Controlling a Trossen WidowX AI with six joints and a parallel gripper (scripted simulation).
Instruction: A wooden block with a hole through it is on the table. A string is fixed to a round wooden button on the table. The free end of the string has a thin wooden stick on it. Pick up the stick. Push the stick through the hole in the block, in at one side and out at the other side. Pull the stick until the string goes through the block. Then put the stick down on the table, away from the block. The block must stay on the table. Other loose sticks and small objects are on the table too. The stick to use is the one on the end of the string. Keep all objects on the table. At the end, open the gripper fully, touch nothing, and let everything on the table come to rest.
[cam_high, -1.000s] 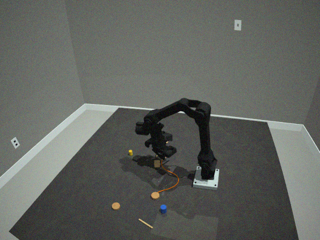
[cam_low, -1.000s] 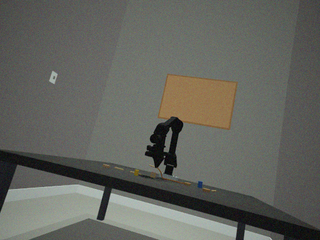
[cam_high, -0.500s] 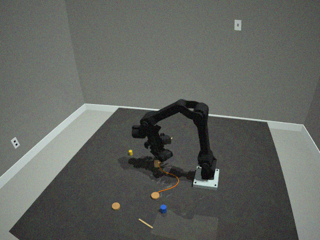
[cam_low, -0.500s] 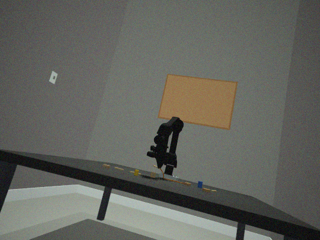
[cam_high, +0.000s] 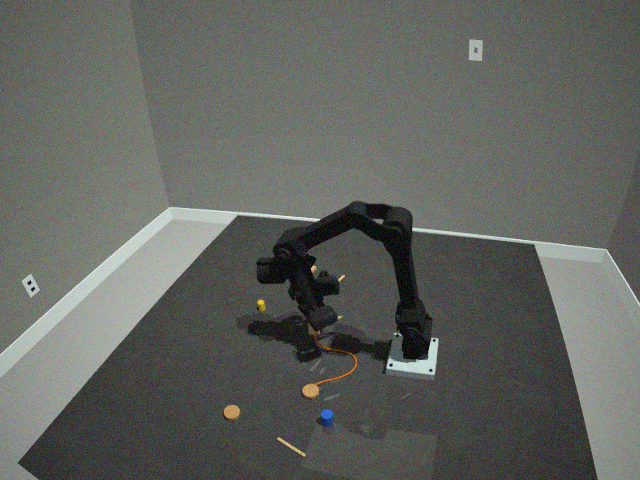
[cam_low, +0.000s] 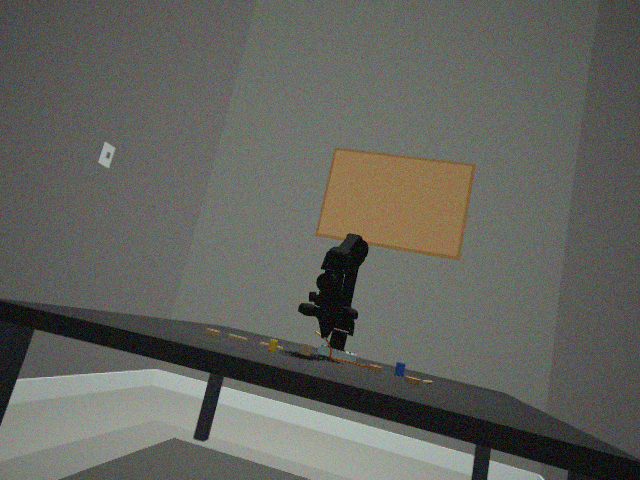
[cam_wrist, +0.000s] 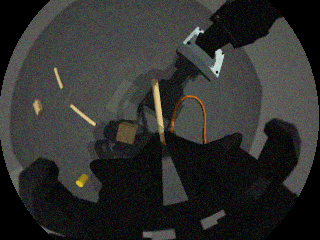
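Right now my gripper tip is 21 cm short of the yellow cylinder, 11 cm to the left of it and 5 cm above it. From my gripper tip the other things lie so: blue cylinder: 6 cm behind, 25 cm to the left, 4 cm below.
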